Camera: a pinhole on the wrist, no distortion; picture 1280 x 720 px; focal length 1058.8 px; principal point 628.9 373.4 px. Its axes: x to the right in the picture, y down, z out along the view. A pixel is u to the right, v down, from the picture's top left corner.
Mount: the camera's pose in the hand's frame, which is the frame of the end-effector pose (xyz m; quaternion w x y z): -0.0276 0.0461 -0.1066 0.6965 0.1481 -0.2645 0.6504
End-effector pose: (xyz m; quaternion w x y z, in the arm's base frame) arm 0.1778 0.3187 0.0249 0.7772 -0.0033 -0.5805 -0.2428
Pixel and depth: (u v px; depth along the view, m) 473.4 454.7 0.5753
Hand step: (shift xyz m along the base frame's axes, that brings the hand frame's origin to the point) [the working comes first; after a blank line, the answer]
In the camera's frame: -0.0845 0.0442 0.5753

-0.4428 -0.1424 -0.1487
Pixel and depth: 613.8 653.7 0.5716
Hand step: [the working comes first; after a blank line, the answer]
In the camera's frame: -0.0082 0.1513 0.5716

-0.4576 -0.0285 -0.2130
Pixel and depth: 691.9 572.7 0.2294
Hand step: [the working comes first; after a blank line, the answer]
In the camera's frame: 0.0136 0.0432 0.2294

-0.1216 0.0083 -0.0905
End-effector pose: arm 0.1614 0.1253 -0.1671 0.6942 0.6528 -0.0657 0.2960
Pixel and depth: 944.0 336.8 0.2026
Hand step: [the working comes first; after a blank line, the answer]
In the camera's frame: 0.0603 -0.0070 0.2026

-0.0096 -0.1060 -0.0276
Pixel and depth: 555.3 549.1 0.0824
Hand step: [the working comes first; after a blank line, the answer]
In the camera's frame: -0.0057 0.0137 0.0824

-0.0573 0.0240 -0.0349
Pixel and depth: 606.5 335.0 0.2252
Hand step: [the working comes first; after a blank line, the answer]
In the camera's frame: -0.0048 -0.0082 0.2252

0.0151 -0.0885 -0.0895
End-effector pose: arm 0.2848 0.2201 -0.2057 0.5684 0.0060 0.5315 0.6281
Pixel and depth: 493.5 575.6 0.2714
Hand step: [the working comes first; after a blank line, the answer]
In the camera's frame: -0.0347 0.0518 0.2714

0.1882 -0.0596 0.0289
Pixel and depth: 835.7 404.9 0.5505
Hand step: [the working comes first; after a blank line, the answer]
In the camera's frame: 0.1075 0.0164 0.5505

0.4118 0.1297 0.1453
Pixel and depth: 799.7 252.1 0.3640
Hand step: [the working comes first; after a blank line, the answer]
In the camera's frame: 0.0587 -0.0417 0.3640

0.2358 0.0924 0.0550
